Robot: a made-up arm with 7 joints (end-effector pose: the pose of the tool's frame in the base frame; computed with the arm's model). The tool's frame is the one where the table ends. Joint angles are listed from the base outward.
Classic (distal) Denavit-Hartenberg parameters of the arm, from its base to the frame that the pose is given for. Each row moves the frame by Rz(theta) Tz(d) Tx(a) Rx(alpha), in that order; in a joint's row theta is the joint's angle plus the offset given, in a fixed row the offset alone. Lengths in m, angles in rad.
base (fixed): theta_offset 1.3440  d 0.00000  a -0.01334  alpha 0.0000
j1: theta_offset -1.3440  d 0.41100  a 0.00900  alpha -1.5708
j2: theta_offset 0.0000  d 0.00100  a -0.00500  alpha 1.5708
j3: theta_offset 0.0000  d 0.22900  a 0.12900  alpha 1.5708
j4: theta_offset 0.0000  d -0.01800  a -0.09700  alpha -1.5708
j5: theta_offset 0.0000  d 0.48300  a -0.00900  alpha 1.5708
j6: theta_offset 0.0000  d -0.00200  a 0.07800  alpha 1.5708
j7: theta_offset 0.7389  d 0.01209  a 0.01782  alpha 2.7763
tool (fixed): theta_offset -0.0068  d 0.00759  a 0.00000  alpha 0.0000
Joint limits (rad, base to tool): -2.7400..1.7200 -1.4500..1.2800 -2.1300..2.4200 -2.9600..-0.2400 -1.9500..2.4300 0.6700..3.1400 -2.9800..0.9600
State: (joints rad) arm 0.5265 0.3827 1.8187 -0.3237 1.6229 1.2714 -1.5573
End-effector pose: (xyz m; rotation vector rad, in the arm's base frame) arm 0.0970 0.2595 1.1892 -2.1041 -0.0415 -1.3037
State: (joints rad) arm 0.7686 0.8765 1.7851 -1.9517 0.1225 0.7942 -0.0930
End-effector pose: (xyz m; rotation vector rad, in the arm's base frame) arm -0.4772 0.4075 0.5733 -1.3181 0.6752 2.3637
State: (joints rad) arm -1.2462 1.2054 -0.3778 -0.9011 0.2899 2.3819 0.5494
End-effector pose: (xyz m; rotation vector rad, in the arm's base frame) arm 0.0804 -0.8324 0.2695 -0.2764 0.0587 -2.8281
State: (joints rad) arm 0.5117 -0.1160 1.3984 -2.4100 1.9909 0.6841 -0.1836
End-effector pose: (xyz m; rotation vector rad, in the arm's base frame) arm -0.2603 0.5131 0.3213 -0.4644 2.2549 1.1136
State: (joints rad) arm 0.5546 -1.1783 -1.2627 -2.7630 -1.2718 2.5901 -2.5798
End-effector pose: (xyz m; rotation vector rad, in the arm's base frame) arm 0.4386 -0.1721 0.5145 -0.9791 -0.9048 1.9038
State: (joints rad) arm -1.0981 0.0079 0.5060 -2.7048 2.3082 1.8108 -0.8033
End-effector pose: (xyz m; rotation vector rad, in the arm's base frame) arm 0.3677 -0.2694 0.1493 1.7747 0.1650 -1.7243
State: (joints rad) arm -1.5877 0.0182 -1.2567 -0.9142 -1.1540 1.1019 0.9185
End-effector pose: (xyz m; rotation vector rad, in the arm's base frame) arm -0.4904 -0.1604 1.0524 0.6213 -0.5916 0.8912
